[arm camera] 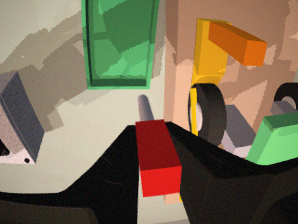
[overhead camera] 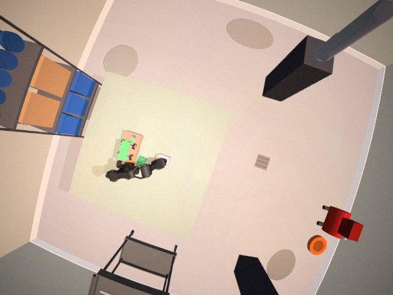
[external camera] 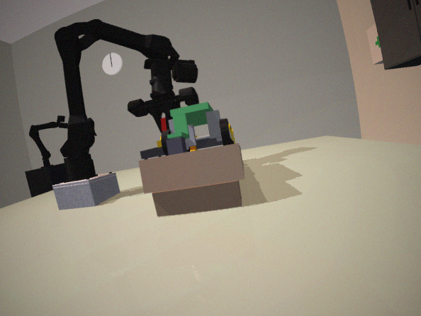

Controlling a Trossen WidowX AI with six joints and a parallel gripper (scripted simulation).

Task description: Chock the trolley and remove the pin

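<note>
The green tray is 2 cm behind my gripper tip, 1 cm to the left of it and 14 cm below it. Round my gripper tip: red-headed stop pin right at my gripper tip; trolley 10 cm ahead, 9 cm to the right, 2 cm below; yellow chock 6 cm ahead, 1 cm to the left, 5 cm below.
</note>
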